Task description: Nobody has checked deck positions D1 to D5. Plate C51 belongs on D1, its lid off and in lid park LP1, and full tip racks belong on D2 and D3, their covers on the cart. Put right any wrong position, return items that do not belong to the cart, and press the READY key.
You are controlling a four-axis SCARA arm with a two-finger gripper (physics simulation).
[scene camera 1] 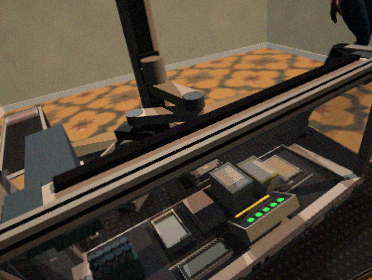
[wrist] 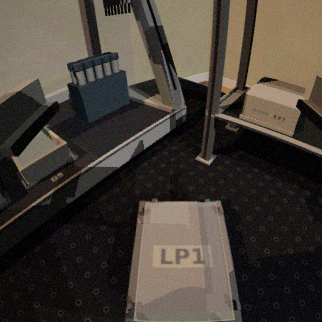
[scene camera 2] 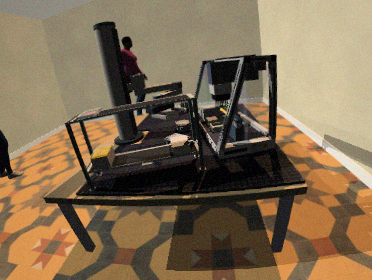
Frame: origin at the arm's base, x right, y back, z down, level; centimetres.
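Where they show: gripper, fingertip midpoint: (wrist: 178, 83) (scene camera 2: 177, 113); arm's base, link origin: (scene camera 2: 129, 138).
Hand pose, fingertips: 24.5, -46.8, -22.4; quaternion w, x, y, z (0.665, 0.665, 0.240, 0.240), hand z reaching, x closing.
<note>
Each offset is from my fingertips to the centre of the thing, as dx, dy, dz. "pt": to the spot under its first point.
My gripper (wrist: 178, 83) is open and empty, its dark fingers at both sides of the wrist view, above lid park LP1 {pt -3.3, +4.8, +15.3} (wrist: 181, 287). LP1 has a glossy, clear-looking surface; I cannot tell whether a clear lid lies on it. In scene camera 1, the tan plate (scene camera 1: 281, 167) lies on D1. Beside it, on D2, a yellow-edged tip rack (scene camera 1: 257, 169) has a see-through cover. The tip rack (scene camera 1: 231, 178) on D3 shows its holes and no cover. A brown box (scene camera 1: 200, 204) stands next to it. A pale trough {-9.9, -26.0, +14.4} (scene camera 1: 171, 229) (wrist: 42, 152) sits at D5. The READY key cannot be made out.
The console (scene camera 1: 265, 214) shows several green lights. A blue tube rack (wrist: 100, 95) (scene camera 1: 112, 252) stands beyond D5. The cart {+30.7, +15.3, +3.3} (scene camera 2: 199, 135) (wrist: 216, 85) holds a yellow-topped rack {+35.4, +34.3, +5.3} (scene camera 2: 102, 154) and a pale labelled box {+25.9, -3.6, +9.0} (wrist: 272, 110). Its upright post stands beyond LP1.
</note>
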